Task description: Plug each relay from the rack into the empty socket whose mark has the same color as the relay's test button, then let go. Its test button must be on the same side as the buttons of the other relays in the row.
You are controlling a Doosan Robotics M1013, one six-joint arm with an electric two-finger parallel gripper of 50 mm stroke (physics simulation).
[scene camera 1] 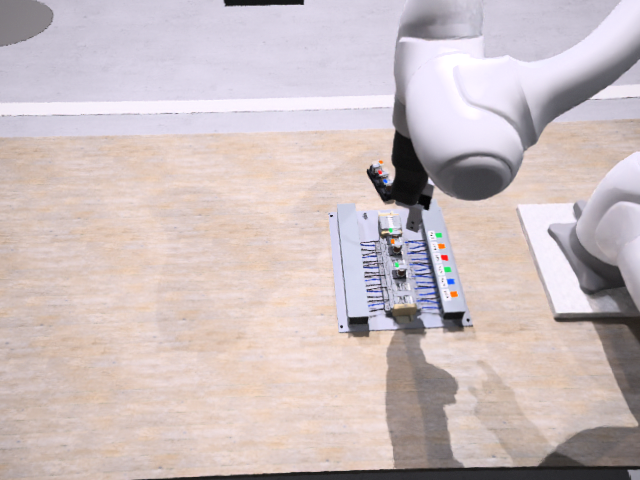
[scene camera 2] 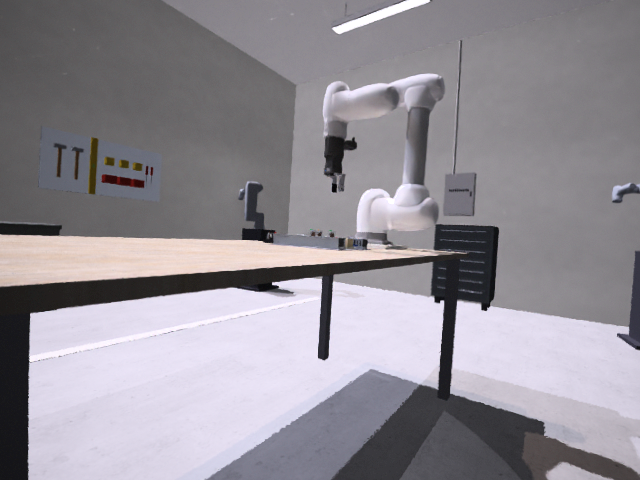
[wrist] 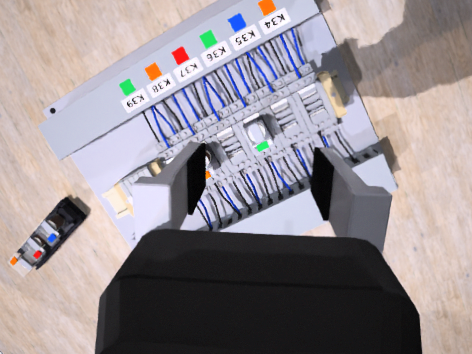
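Pixels of known places: gripper, between the fingertips: (scene camera 1: 417, 218) (scene camera 2: 337, 191) (wrist: 258, 167); arm's base, origin of its link: (scene camera 1: 604, 253) (scene camera 2: 371, 243).
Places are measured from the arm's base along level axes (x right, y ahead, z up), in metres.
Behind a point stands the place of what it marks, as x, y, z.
My gripper (scene camera 1: 419, 211) {0.007, 0.437, 0.204} (scene camera 2: 338, 188) {0.007, 0.437, 0.204} (wrist: 258, 167) {0.007, 0.437, 0.204} is open and empty, high above the socket panel. The black rack (scene camera 1: 385, 197) {0.253, 0.416, -0.007} (wrist: 76, 212) {0.256, 0.409, -0.015} stands beside the panel, holding a relay with an orange button (wrist: 13, 260) {0.337, 0.409, 0.030}, one with a red button (wrist: 37, 254) {0.303, 0.420, 0.030} and one with a blue button (wrist: 52, 237) {0.270, 0.414, 0.031}. In the row, a green-button relay (scene camera 1: 401, 272) {0.004, 0.449, 0.038} (wrist: 257, 132) {0.012, 0.444, 0.050} sits at K36 and an orange-button relay (scene camera 1: 397, 248) {0.064, 0.442, 0.040} (wrist: 208, 156) {0.064, 0.438, 0.043} at K38, partly hidden by a finger. A green button (scene camera 1: 390, 230) {0.106, 0.447, 0.051} shows at K39. The K37 socket (wrist: 230, 143) {0.046, 0.444, 0.006}, K35 socket (wrist: 285, 116) {-0.016, 0.452, 0.010} and K34 socket (wrist: 312, 103) {-0.045, 0.455, 0.014} are empty. The row's buttons face away from the marks.
Grey wire ducts (scene camera 1: 352, 268) (wrist: 85, 122) flank the row, the right one in scene camera 1 bearing the colored marks. Beige end pieces (scene camera 1: 404, 310) {-0.070, 0.461, 0.013} (wrist: 332, 95) {-0.064, 0.458, 0.023} stand at the row's end. The robot's white base plate (scene camera 1: 537, 258) {0.012, 0.143, 0.001} is to the right in scene camera 1.
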